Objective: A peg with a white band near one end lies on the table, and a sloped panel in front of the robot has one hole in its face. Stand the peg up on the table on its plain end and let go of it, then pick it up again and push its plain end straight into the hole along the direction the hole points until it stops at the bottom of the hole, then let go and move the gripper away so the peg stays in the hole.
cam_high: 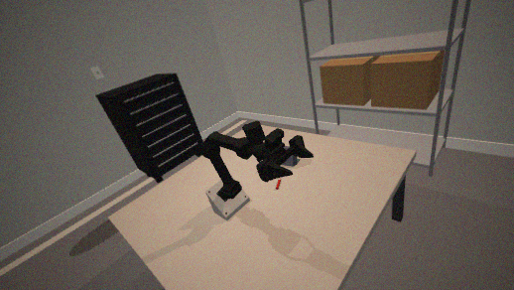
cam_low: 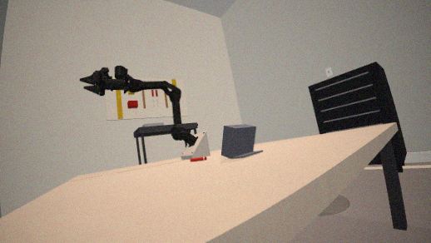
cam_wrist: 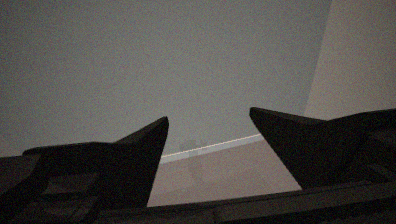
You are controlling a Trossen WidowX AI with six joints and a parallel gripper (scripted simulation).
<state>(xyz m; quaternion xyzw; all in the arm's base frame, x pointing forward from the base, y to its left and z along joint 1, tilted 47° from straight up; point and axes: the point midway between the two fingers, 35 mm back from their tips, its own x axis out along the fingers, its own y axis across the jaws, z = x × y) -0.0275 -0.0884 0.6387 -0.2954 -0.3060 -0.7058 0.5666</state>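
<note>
The red peg lies 340 mm ahead of my gripper tip, 420 mm to the left of it and 460 mm below it. The rest, counted from my gripper tip: grey sloped panel 530 mm ahead, 480 mm to the left, 400 mm below.
</note>
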